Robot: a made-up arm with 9 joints. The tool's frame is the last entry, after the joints.
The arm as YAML. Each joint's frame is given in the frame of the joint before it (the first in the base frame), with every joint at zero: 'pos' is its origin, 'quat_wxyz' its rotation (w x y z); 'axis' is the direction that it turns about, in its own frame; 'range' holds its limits. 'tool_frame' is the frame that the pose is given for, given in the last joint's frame.
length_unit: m
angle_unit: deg
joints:
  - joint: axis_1
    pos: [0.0, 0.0, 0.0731]
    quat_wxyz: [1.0, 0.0, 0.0, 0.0]
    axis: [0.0, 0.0, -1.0]
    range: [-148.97, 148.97]
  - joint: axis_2
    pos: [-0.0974, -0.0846, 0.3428]
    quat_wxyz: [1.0, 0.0, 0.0, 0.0]
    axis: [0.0, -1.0, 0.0]
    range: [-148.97, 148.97]
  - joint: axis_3
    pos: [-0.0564, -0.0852, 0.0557]
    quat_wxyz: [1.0, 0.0, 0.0, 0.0]
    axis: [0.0, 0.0, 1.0]
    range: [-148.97, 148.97]
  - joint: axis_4
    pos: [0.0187, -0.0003, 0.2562]
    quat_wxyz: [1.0, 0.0, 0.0, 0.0]
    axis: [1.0, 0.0, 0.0]
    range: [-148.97, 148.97]
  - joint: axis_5
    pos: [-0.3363, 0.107, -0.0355]
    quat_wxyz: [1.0, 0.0, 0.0, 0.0]
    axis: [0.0, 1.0, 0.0]
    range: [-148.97, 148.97]
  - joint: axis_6
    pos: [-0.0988, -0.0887, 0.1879]
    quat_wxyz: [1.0, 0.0, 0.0, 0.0]
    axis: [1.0, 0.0, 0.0]
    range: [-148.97, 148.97]
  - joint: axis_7
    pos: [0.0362, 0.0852, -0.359]
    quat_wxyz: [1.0, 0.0, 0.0, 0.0]
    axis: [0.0, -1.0, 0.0]
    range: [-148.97, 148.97]
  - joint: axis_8
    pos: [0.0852, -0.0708, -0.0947]
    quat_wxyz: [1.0, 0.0, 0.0, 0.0]
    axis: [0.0, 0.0, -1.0]
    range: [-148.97, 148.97]
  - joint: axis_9
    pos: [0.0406, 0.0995, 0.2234]
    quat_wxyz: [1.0, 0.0, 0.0, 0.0]
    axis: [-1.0, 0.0, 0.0]
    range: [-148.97, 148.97]
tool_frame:
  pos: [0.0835, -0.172, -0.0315]
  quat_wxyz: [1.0, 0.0, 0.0, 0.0]
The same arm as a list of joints. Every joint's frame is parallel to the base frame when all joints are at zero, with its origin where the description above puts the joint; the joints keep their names.
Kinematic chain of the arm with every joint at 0, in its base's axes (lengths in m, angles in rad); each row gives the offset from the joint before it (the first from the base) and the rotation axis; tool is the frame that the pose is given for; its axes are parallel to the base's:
axis_1: xyz 0 0 0.0731 axis -z
axis_2: xyz -0.0974 -0.0846 0.3428 axis -y
axis_3: xyz -0.0564 -0.0852 0.0557 axis +z
axis_4: xyz 0.0187 -0.0003 0.2562 axis +x
axis_5: xyz -0.3363 0.107 -0.0355 axis +y
axis_6: xyz -0.0988 -0.0887 0.1879 axis +x
axis_7: xyz 0.0362 0.0852 -0.359 axis -y
axis_8: xyz 0.0852 -0.0708 -0.0947 axis -z
axis_9: xyz 0.0406 0.0995 0.2234 axis -x
tool: xyz 0.0835 -0.172 -0.0315
Joint limits (rad, base to tool): -2.6..2.6 -2.6..2.6 -2.6..2.6 -2.6..2.6 -2.6..2.6 -2.6..2.6 -2.6..2.6 -2.6..2.6 -2.6..2.6

